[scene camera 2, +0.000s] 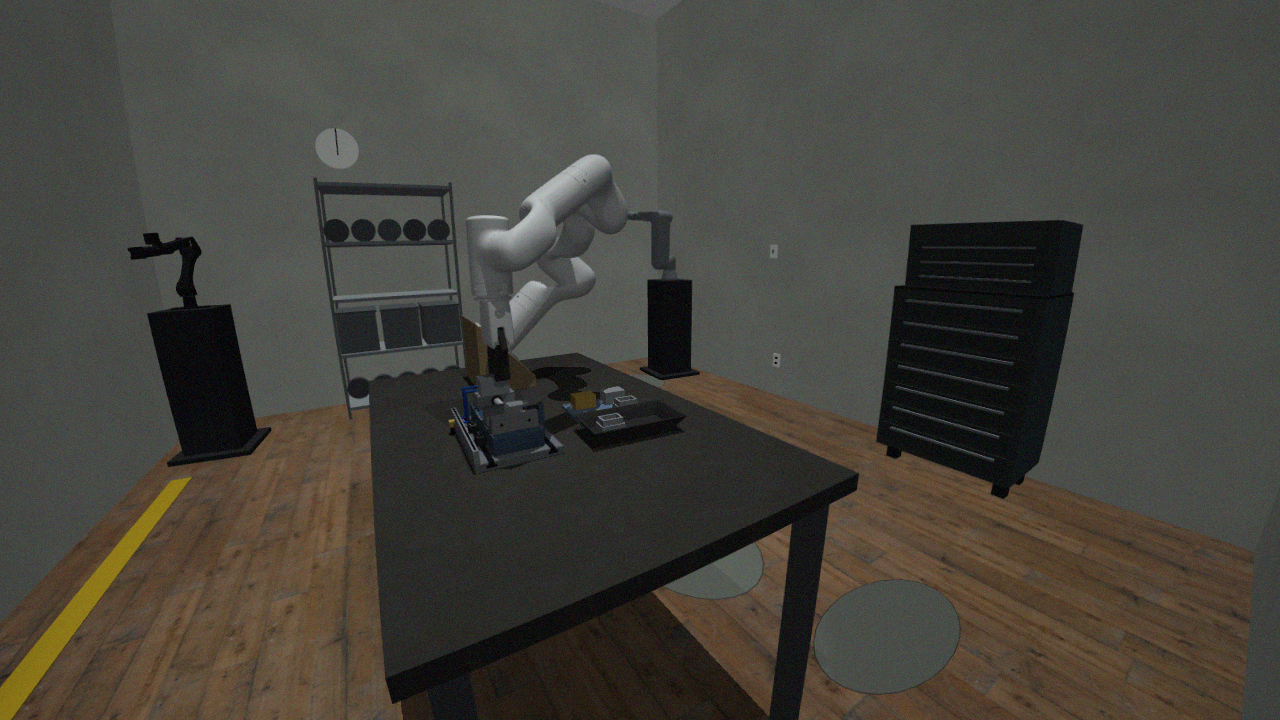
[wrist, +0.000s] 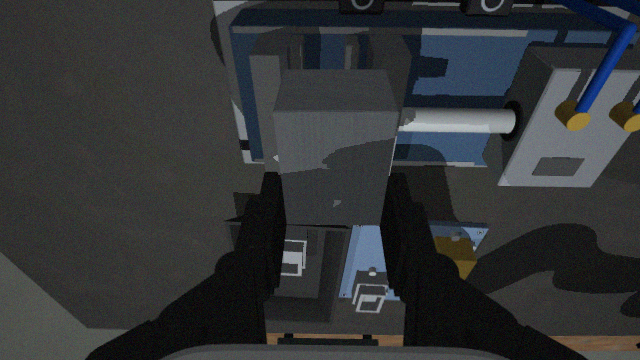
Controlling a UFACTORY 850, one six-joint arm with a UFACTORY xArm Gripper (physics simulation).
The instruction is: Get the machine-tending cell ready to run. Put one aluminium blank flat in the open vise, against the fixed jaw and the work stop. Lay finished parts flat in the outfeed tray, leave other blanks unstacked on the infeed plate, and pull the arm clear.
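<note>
My gripper (scene camera 2: 498, 367) (wrist: 333, 195) is shut on a grey aluminium blank (wrist: 335, 135), one finger on each side. The blank is over the vise (scene camera 2: 519, 439) (wrist: 465, 65), between the left jaw (wrist: 263, 85) and the right jaw (wrist: 403, 55) as seen from the wrist; its underside and any contact are hidden. A pocketed part (scene camera 2: 610, 420) (wrist: 292, 257) lies in the dark outfeed tray (wrist: 330, 285). Another pocketed part (scene camera 2: 624, 400) (wrist: 370, 298) is at the edge of the blue infeed plate (wrist: 364, 245). A yellow block (scene camera 2: 583, 399) (wrist: 457, 255) and a light grey block (scene camera 2: 613, 393) are there too.
A rod (wrist: 455, 121) joins the right jaw to a grey housing (wrist: 560, 145) with brass fittings and blue hoses (wrist: 605, 70). A brown upright panel (scene camera 2: 472, 351) stands behind the vise on the dark table (scene camera 2: 572, 528). The tray and plate are beside the vise.
</note>
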